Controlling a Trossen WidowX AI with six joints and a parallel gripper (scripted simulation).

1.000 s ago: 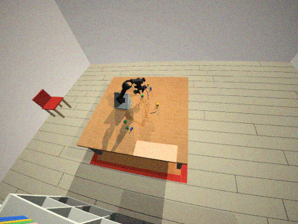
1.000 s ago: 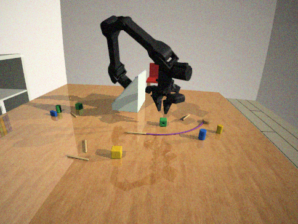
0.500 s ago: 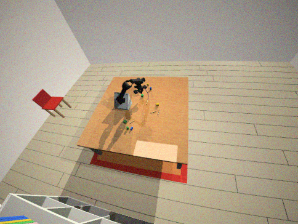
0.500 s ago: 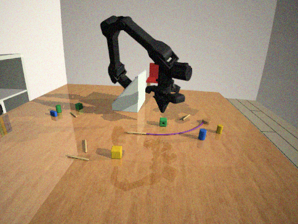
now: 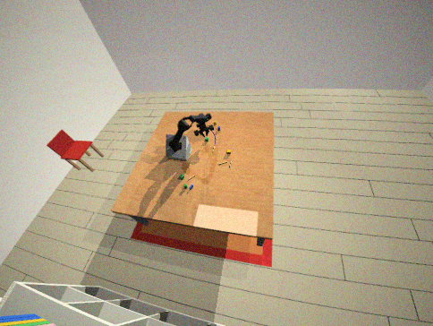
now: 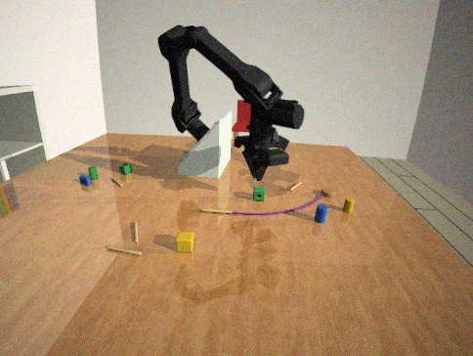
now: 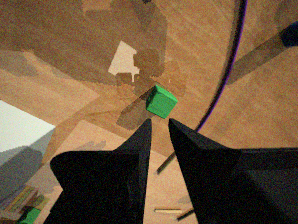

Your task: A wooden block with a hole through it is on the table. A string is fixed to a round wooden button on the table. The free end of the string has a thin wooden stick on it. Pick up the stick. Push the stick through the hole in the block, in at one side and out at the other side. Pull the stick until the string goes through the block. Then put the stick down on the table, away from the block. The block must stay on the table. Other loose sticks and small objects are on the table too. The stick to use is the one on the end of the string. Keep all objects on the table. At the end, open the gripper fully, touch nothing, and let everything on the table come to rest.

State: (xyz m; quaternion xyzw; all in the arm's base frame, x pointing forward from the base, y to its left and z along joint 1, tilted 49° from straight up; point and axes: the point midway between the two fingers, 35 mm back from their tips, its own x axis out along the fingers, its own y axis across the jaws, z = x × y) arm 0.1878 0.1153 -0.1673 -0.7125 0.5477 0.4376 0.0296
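The green block is 40 mm below my gripper tip and 10 mm to the left of it. Also, from my gripper tip: yellow cylinder: 260 mm to the left, 40 mm below, 10 mm ahead; round wooden button: 210 mm to the left, 80 mm behind, 50 mm below; blue cylinder: 170 mm to the left, 80 mm ahead, 40 mm below.
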